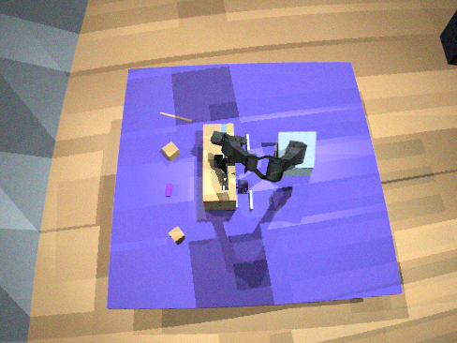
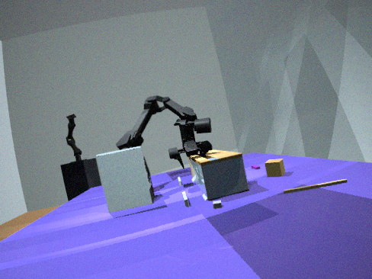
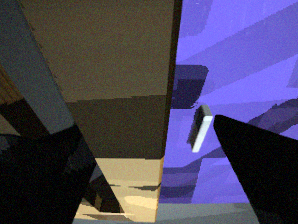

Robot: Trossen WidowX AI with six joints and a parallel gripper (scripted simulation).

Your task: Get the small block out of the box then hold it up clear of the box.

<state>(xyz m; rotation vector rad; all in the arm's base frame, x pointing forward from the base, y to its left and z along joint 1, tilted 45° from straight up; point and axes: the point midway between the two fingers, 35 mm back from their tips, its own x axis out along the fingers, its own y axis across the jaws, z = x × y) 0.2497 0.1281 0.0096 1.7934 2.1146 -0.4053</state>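
Right now my gripper tip is 5 cm short of the tan block and 3 cm to the right of it. Also, from my gripper tip: thin wooden stick (34 cm ahead, 33 cm to the right, 8 cm below); box (4 cm to the right, 4 cm ahead, 2 cm below).
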